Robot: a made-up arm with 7 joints. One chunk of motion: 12 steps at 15 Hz.
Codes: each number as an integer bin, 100 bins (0 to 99) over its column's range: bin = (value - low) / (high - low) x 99, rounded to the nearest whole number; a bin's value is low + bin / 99 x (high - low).
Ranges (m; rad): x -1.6..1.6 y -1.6..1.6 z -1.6..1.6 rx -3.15..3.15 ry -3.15..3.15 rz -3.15..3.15
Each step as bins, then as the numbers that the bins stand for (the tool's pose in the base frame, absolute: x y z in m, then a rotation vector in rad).
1 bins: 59 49 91 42 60 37
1 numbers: 0.3071 -0.0162 1.3414 -0.4773 0.6682 -0.7955
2 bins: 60 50 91 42 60 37
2 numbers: 0.3394 0.0162 1.3414 -0.4773 0.6682 -0.7955
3 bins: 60 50 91 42 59 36
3 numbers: 0.3394 0.0162 1.3414 -0.4773 0.6045 -0.8591
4 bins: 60 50 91 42 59 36
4 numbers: 0.3394 0.0162 1.3414 -0.4773 0.6045 -0.8591
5 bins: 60 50 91 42 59 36
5 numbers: 0.3394 0.0162 1.3414 -0.4773 0.6045 -0.8591
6 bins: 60 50 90 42 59 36
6 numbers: 0.3394 0.0162 1.3091 -0.4773 0.6045 -0.8591
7 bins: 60 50 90 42 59 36
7 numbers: 0.3394 0.0162 1.3091 -0.4773 0.6045 -0.8591
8 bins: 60 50 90 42 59 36
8 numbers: 0.3394 0.0162 1.3091 -0.4773 0.6045 -0.8591
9 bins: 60 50 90 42 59 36
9 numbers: 0.3394 0.0162 1.3091 -0.4773 0.6045 -0.8591
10 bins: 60 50 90 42 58 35
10 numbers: 0.3394 0.0162 1.3091 -0.4773 0.5409 -0.9227
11 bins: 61 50 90 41 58 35
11 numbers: 0.3717 0.0162 1.3091 -0.5409 0.5409 -0.9227
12 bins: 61 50 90 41 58 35
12 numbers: 0.3717 0.0162 1.3091 -0.5409 0.5409 -0.9227
